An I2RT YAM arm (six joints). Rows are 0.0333 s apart.
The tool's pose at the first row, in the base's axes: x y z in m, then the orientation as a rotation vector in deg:
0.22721 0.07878 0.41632 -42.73 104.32 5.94
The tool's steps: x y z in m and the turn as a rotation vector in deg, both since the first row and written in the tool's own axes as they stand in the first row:
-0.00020 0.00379 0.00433 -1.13 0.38 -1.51
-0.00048 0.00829 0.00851 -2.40 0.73 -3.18
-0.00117 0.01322 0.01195 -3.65 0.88 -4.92
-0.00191 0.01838 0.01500 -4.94 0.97 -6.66
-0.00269 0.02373 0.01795 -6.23 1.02 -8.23
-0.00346 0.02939 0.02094 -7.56 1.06 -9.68
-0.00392 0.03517 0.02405 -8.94 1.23 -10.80
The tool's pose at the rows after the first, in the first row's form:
0.22879 0.08369 0.41376 -44.95 104.16 5.85
0.22988 0.08914 0.41113 -47.42 103.89 5.80
0.23021 0.09480 0.40903 -49.89 103.37 5.75
0.23011 0.10051 0.40705 -52.37 102.77 5.75
0.22983 0.10634 0.40510 -54.69 102.17 5.89
0.22941 0.11244 0.40303 -56.92 101.59 6.14
0.22897 0.11854 0.40062 -58.93 101.26 6.61

